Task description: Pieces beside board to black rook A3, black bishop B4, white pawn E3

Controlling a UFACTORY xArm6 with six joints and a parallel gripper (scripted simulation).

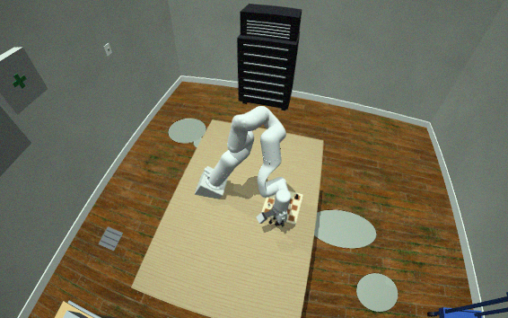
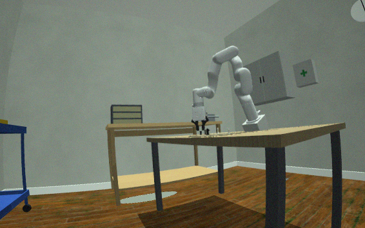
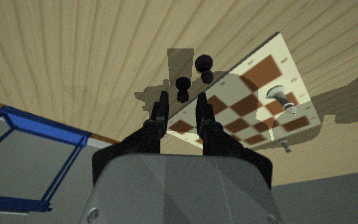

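Right now the black chess piece is 40 mm below my hand. Also, from my hand: chessboard: 140 mm to the left, 50 mm below; white pawn: 50 mm behind, 280 mm to the left, 40 mm below.
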